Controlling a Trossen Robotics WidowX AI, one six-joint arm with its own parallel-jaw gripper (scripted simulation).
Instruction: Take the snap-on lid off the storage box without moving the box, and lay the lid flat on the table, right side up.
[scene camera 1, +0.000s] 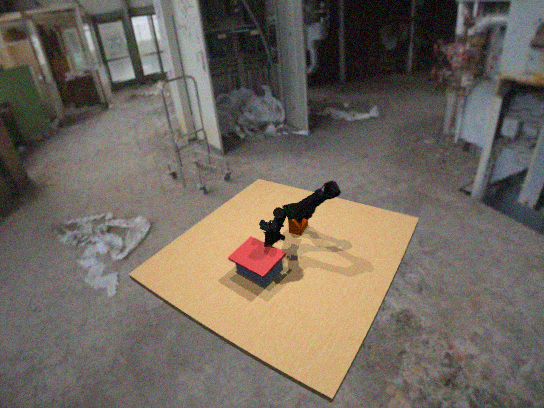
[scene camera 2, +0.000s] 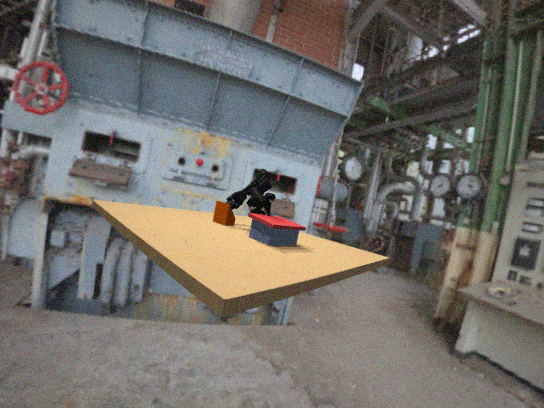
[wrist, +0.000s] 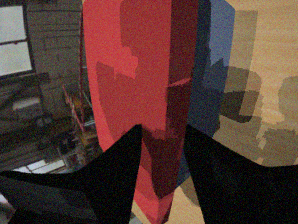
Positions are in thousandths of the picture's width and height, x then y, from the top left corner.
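My gripper (wrist: 542, 578) is 10 cm from the lens. As for the lid (wrist: 471, 301), I see it 8 cm from the lens.
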